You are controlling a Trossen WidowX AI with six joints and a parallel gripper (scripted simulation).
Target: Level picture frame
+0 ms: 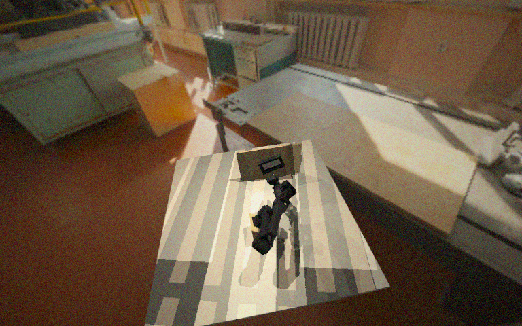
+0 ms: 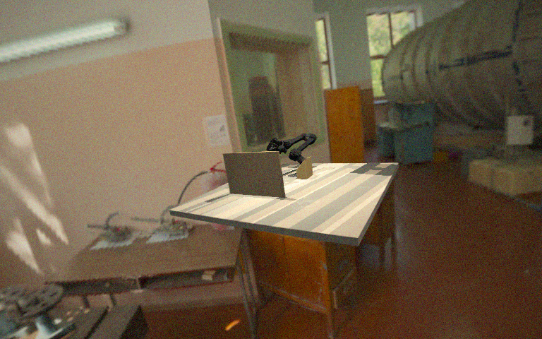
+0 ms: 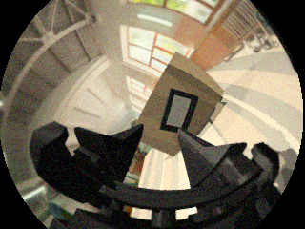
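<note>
My gripper tip is 200 mm short of the black picture frame, 90 mm above it and 20 mm to the left of it. The rest, counted from my gripper tip: tan wall board (210 mm ahead, 100 mm below, 20 mm to the right).
</note>
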